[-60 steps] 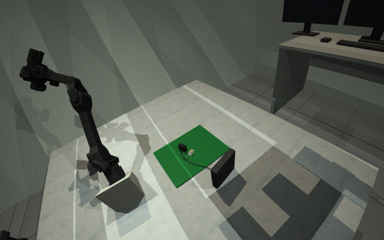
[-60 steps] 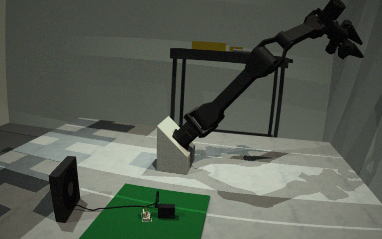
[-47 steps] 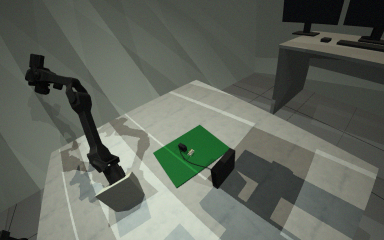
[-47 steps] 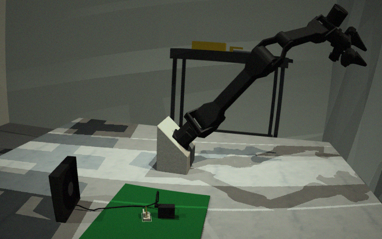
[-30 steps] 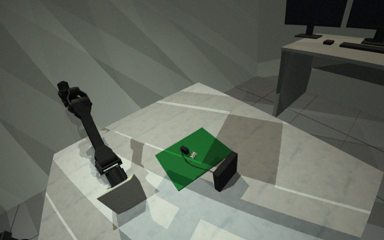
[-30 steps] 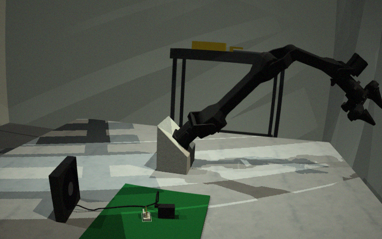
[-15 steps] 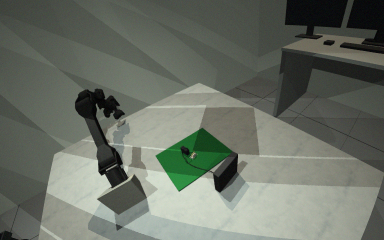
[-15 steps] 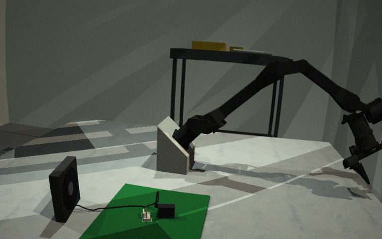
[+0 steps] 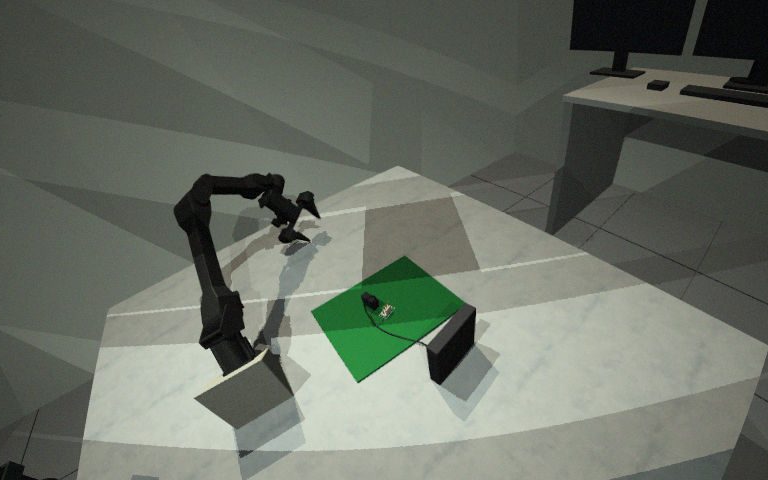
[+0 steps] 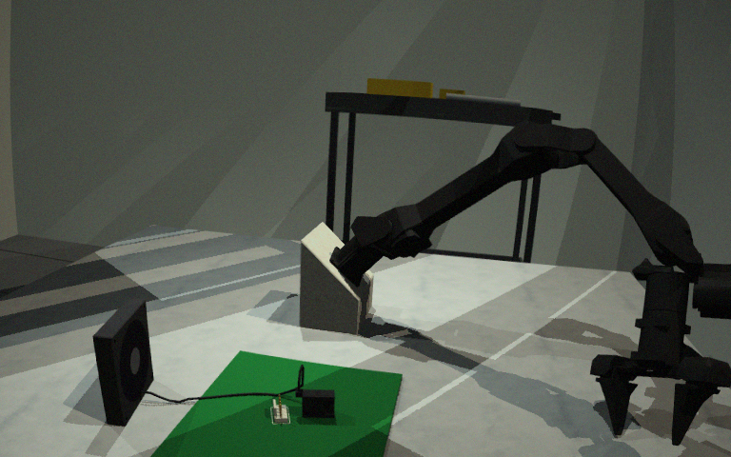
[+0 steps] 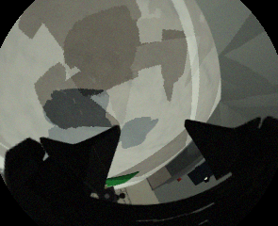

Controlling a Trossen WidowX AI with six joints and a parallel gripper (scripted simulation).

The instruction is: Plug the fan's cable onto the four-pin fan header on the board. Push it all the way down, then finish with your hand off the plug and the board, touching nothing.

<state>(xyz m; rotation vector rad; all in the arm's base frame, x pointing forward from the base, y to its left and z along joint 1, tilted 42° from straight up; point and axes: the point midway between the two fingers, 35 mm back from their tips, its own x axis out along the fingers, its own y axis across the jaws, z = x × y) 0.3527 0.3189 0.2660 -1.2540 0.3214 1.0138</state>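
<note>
Now: the black plug 400 mm to the right of my gripper tip and 50 mm behind it. Round my gripper tip: black fan: 630 mm to the right, 40 mm above, 20 mm behind; then header: 450 mm to the right, 40 mm behind, 20 mm below; then green board: 430 mm to the right, 30 mm below, 30 mm behind.
</note>
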